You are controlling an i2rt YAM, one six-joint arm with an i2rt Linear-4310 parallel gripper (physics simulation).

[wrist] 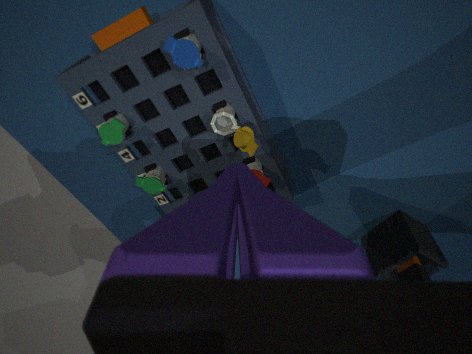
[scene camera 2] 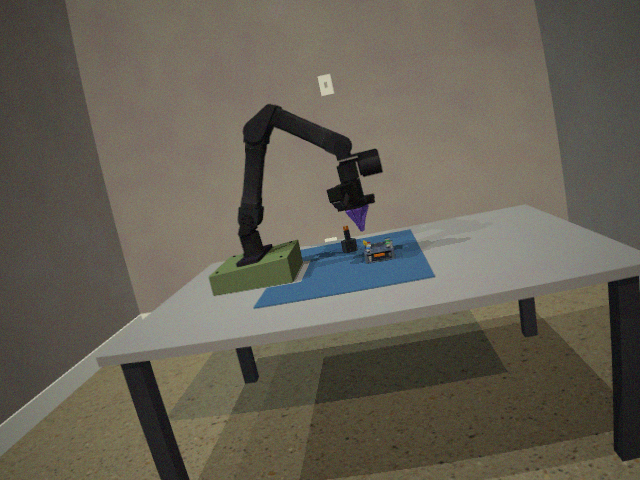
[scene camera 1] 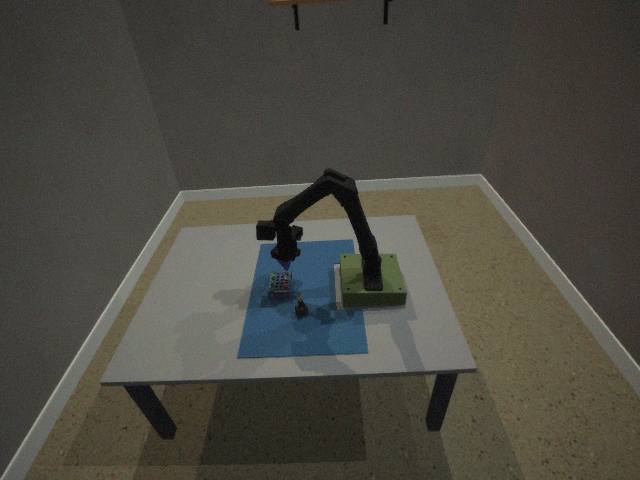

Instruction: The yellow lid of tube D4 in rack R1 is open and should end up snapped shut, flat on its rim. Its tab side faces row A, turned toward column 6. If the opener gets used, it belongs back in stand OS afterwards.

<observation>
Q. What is the gripper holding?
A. Nothing.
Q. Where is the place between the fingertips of the gripper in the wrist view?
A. At 237,176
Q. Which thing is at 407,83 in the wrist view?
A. A blue mat.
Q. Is the gripper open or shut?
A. Shut.
</observation>
